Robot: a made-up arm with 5 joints.
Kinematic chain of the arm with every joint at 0, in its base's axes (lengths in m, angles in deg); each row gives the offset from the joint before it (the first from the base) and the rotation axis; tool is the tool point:
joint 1: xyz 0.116 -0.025 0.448 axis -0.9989 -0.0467 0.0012
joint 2: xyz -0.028 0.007 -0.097 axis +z
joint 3: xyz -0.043 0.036 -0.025 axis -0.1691 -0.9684 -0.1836
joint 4: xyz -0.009 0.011 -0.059 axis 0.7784 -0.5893 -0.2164
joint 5: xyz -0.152 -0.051 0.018 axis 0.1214 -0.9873 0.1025
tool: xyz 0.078 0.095 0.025
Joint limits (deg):
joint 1: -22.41..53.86
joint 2: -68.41..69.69
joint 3: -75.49..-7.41
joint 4: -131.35..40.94
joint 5: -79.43..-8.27
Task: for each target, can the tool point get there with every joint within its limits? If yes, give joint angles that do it. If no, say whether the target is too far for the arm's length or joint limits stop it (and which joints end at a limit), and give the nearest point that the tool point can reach.
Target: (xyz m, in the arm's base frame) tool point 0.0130 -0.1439 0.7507
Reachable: no: joint limits stop it (at a limit: joint 1, joint 2, joint 3, joint 5) | nearest point 0.0064 -0.1463 0.5613 | short by 0.189 m
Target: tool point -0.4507 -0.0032 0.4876
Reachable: no: too far | nearest point -0.1460 0.0182 0.3938 | short by 0.319 m
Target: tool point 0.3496 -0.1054 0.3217
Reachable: no: joint limits stop it (at a limit: joint 1, joint 2, joint 3, joint 5) | nearest point 0.1538 -0.0540 0.2356 | short by 0.220 m
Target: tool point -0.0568 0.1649 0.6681
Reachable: no: joint limits stop it (at a limit: joint 1, joint 3, joint 5) | nearest point -0.0143 0.1546 0.4889 | short by 0.184 m
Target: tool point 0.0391 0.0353 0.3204
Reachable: yes | joints 36.40 -54.37 -27.06 -109.73 -67.52
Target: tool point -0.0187 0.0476 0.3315
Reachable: yes | joints 21.32 -15.16 -54.55 -18.03 -21.59
